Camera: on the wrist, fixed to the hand. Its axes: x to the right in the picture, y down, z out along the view.
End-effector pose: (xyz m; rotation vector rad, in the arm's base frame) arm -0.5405 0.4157 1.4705 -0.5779 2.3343 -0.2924
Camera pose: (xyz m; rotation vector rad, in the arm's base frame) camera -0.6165 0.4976 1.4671 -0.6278 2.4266 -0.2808
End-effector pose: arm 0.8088 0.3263 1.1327 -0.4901 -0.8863 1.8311
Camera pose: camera 0.7803 0.3337 1.0248 -0.5831 -0.8722 1.7563
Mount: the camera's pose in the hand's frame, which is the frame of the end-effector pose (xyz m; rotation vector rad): 0.0121 0.0975 -0.0534 -0.0465 0.0889 -0.0242
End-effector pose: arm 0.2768 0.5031 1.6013 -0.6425 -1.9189 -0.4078
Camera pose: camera 0.3702 0.5550 1.6342 -0.6219 -1.8388 -0.4897
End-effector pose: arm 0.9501 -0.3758 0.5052 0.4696 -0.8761 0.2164
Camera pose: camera 0.9583 -0.2647 0.5152 0.4240 -0.7866 0.1929
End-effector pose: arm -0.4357 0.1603 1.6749 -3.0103 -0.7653 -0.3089
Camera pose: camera -0.3889 0.0766 1.7324 2.9982 0.7959 0.4626
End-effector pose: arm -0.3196 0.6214 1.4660 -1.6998 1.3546 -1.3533
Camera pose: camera -0.4044 0.5866 1.4019 -1.7095 1.4294 -1.4366
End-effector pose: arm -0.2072 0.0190 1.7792 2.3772 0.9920 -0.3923
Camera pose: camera -0.1251 -0.0011 1.8525 2.3604 1.0592 -0.2715
